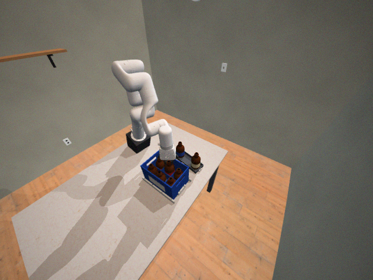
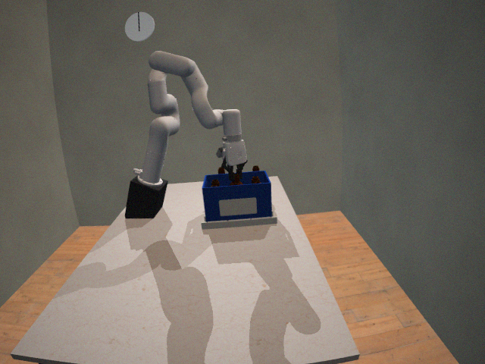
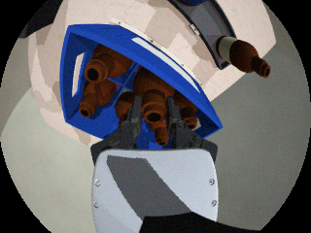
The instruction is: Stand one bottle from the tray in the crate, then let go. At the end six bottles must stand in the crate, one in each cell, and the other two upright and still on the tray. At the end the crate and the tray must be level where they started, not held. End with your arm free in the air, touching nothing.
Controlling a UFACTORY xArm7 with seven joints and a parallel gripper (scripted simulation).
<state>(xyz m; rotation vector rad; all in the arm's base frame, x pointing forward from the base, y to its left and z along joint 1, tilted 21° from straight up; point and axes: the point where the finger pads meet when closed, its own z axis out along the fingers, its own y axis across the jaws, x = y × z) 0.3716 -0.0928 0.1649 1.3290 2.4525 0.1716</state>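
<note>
Now: hand 4 cm to the left of the blue crate and 9 cm above it. Round my hand: dark tray: 3 cm ahead, 20 cm to the left, 17 cm below.
</note>
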